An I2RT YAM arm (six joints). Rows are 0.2 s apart.
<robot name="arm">
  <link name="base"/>
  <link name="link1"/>
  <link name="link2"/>
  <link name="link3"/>
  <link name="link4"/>
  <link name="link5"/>
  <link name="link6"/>
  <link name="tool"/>
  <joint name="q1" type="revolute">
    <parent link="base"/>
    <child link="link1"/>
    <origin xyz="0 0 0.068" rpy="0 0 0"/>
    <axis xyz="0 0 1"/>
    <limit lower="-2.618" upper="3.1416"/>
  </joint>
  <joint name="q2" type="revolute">
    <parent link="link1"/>
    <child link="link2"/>
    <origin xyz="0.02 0.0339 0.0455" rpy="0 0 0"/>
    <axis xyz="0 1 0"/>
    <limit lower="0" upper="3.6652"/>
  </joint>
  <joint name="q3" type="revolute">
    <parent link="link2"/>
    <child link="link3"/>
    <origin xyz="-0.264 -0.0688 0" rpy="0 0 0"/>
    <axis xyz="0 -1 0"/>
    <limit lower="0" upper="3.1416"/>
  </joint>
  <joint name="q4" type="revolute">
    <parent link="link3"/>
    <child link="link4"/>
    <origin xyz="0.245 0.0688 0.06" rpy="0 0 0"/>
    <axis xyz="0 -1 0"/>
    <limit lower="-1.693" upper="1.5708"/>
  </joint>
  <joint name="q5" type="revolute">
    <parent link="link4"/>
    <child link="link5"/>
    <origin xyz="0.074 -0.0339 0.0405" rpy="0 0 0"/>
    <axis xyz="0 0 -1"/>
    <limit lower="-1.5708" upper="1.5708"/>
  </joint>
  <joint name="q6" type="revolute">
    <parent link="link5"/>
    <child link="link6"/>
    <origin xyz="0.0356 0 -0.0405" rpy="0 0 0"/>
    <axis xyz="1 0 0"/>
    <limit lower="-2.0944" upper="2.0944"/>
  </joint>
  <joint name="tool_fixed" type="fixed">
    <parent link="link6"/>
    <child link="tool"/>
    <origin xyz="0 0 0" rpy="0 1.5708 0"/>
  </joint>
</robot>
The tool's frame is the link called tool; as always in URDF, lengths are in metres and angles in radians.
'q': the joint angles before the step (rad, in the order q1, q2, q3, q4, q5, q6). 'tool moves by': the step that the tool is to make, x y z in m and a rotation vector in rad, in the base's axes. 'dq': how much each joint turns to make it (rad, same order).
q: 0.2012, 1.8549, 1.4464, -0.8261, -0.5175, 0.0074
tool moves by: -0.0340, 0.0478, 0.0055, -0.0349, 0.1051, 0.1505
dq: 0.1504, -0.0273, 0.0004, -0.1391, 0.0046, -0.0018
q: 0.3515, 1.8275, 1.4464, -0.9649, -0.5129, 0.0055
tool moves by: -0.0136, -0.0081, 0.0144, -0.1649, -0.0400, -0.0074
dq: 0.0073, -0.0565, -0.0002, -0.0857, 0.1679, -0.0229
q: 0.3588, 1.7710, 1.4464, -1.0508, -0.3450, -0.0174
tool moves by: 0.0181, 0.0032, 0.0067, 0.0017, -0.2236, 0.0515
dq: -0.0039, -0.0055, -0.0002, 0.1805, 0.0575, -0.0786
